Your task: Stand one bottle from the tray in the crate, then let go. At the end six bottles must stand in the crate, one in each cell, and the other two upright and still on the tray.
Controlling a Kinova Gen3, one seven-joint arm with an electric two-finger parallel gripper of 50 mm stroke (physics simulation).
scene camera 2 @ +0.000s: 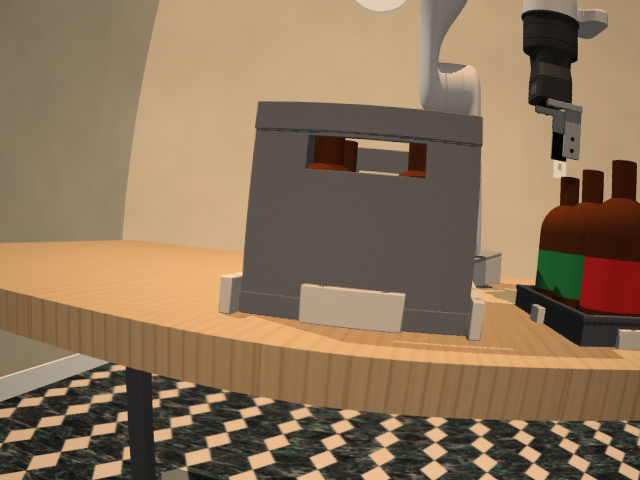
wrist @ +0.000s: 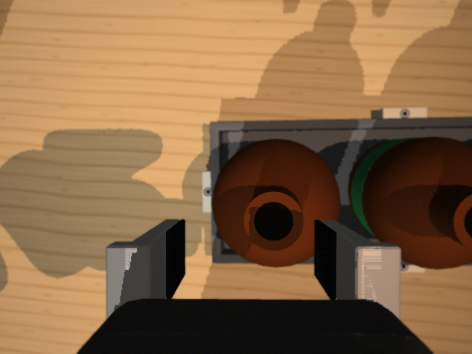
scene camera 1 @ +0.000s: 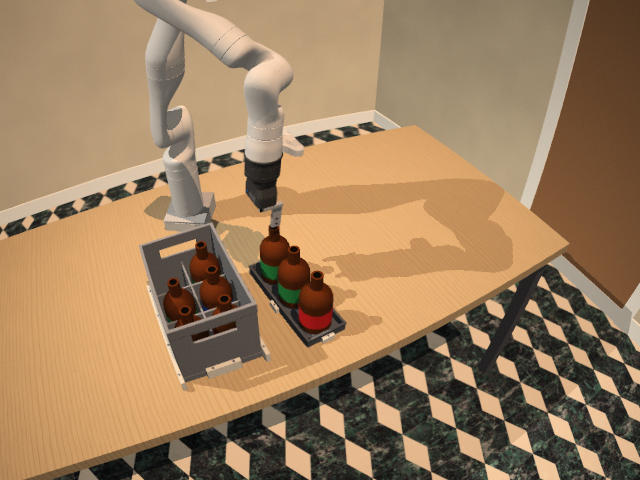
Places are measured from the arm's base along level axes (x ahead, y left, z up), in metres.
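Where they show: gripper, fingertip midpoint: (scene camera 2: 564, 159) (wrist: 249, 247) (scene camera 1: 269, 217); arm's base, link origin: (scene camera 1: 188, 206).
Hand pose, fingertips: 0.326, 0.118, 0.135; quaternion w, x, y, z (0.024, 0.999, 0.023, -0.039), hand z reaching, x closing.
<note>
Each offset is from my fingertips to the centre of the thing, as dx, dy, dz.
My gripper (scene camera 1: 274, 225) (scene camera 2: 563, 157) (wrist: 249, 247) is open and empty, a little above the nearest green-labelled bottle {+0.009, +0.007, -0.100} (scene camera 1: 273, 250) (scene camera 2: 549, 227) (wrist: 275, 167), at the tray's end by the arm base. In the wrist view its neck shows between the fingers, nearer the right one. A second green-labelled bottle {+0.097, +0.012, -0.100} (scene camera 1: 293, 273) (wrist: 425, 165) and a red-labelled bottle {+0.187, +0.018, -0.100} (scene camera 1: 315, 302) (scene camera 2: 615, 284) stand upright beyond it on the dark tray {+0.099, +0.012, -0.170} (scene camera 1: 314, 341) (scene camera 2: 555, 321) (wrist: 300, 125). Several brown bottles stand in the grey crate {+0.076, -0.218, -0.095} (scene camera 1: 222, 348) (scene camera 2: 361, 232). No bottle shows in its back left cell in scene camera 1.
The crate stands beside the tray, with a narrow gap between them. Pale blocks {+0.219, -0.222, -0.168} (scene camera 1: 223, 367) (scene camera 2: 351, 307) sit against the crate's foot, and small ones against the tray. The arm's base (scene camera 1: 189, 219) stands behind the crate. The table's front edge is close to both.
</note>
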